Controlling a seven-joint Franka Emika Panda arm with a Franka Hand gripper.
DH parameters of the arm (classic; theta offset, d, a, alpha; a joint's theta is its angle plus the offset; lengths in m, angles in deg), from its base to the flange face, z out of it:
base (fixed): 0 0 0 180
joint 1: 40.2 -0.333 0 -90
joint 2: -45.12 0 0 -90
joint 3: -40.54 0.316 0.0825 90
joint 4: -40.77 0 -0.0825 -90
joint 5: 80.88 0.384 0 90
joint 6: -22.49 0 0.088 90
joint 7: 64.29 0.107 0 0
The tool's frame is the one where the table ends.
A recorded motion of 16 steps. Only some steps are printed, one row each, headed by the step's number.
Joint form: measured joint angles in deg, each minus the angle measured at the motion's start. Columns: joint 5, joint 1, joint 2, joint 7, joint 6, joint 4, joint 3.
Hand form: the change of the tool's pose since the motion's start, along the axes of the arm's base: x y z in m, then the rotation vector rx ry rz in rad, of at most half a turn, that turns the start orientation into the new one. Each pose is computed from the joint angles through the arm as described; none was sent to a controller.
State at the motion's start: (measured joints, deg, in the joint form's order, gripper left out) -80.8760 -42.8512 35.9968 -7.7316 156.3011 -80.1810 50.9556
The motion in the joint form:
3: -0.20 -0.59 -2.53 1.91 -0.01 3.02 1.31
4: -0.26 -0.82 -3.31 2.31 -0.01 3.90 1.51
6: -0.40 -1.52 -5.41 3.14 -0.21 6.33 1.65
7: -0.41 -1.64 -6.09 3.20 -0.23 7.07 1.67
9: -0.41 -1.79 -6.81 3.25 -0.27 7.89 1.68
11: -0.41 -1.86 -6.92 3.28 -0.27 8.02 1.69
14: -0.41 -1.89 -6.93 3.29 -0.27 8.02 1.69
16: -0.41 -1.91 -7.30 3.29 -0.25 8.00 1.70
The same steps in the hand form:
3: 0.0107 0.0212 -0.0014 0.0139 -0.0057 0.0000
4: 0.0140 0.0262 -0.0023 0.0175 -0.0067 0.0004
6: 0.0233 0.0368 -0.0052 0.0251 -0.0072 0.0002
7: 0.0265 0.0389 -0.0065 0.0277 -0.0074 0.0010
9: 0.0300 0.0413 -0.0077 0.0306 -0.0079 0.0022
11: 0.0304 0.0422 -0.0078 0.0312 -0.0081 0.0029
14: 0.0303 0.0425 -0.0079 0.0312 -0.0079 0.0033
16: 0.0302 0.0428 -0.0119 0.0307 -0.0015 0.0037

